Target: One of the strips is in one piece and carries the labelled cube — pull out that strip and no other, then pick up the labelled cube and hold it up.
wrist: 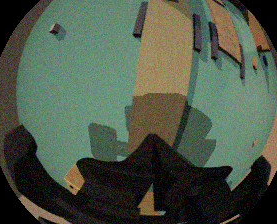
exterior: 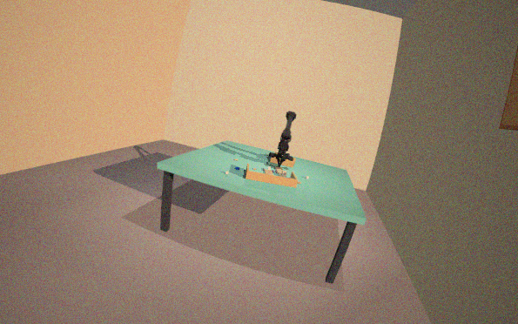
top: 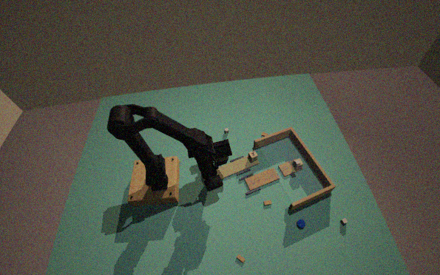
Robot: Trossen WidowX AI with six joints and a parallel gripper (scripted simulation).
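My gripper tip is 90 mm short of the strip and 20 mm to the right of it. From my gripper tip the other things lie so: blue disc (300 mm ahead, 270 mm to the right).
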